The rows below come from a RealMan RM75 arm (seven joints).
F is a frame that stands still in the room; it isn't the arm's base.
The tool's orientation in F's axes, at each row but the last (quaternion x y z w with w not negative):
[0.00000 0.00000 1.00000 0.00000]
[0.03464 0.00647 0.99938 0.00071]
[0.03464 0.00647 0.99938 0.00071]
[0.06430 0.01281 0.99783 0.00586]
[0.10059 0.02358 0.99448 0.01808]
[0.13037 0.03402 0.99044 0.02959]
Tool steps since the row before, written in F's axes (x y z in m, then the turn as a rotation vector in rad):
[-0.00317 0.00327 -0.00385 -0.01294 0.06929 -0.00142]
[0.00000 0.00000 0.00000 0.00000 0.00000 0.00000]
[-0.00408 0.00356 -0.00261 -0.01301 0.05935 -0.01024]
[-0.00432 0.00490 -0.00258 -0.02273 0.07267 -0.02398]
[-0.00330 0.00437 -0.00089 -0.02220 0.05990 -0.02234]
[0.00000 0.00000 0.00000 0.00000 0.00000 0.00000]
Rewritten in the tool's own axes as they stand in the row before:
[0.00317 -0.00327 -0.00385 0.01294 -0.06929 -0.00142]
[0.00000 0.00000 0.00000 0.00000 0.00000 0.00000]
[0.00390 -0.00359 -0.00284 0.01238 -0.05947 -0.01035]
[0.00402 -0.00492 -0.00299 0.02044 -0.07304 -0.02489]
[0.00323 -0.00430 -0.00134 0.01972 -0.06023 -0.02373]
[0.00000 0.00000 0.00000 0.00000 0.00000 0.00000]

